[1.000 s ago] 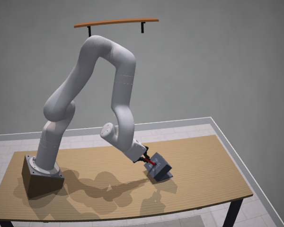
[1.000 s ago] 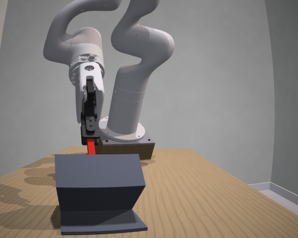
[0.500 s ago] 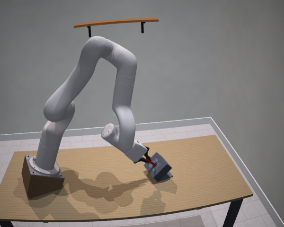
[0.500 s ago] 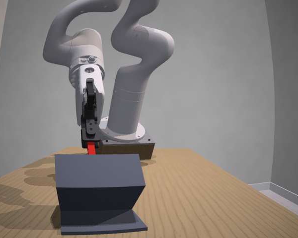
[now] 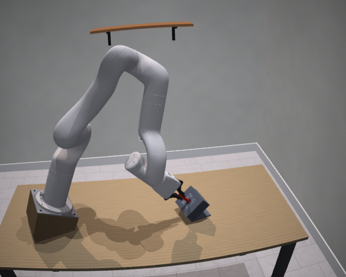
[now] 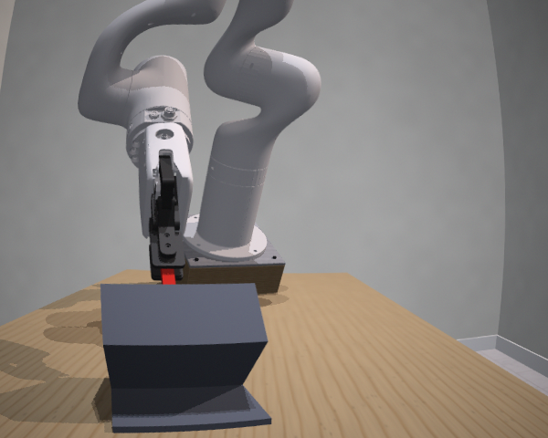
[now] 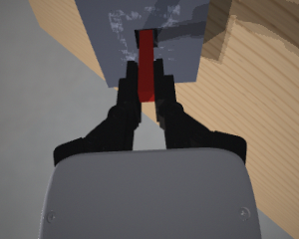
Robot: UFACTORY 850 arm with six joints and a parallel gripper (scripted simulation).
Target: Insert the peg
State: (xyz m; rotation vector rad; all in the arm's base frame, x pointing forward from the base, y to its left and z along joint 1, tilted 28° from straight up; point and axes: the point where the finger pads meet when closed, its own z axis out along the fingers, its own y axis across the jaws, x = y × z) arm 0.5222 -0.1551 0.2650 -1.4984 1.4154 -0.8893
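My hand is 8 cm short of the flat base plate, 1 cm to the right of it and 13 cm above it. Also, from my hand: red peg 2 cm ahead, 3 cm below.
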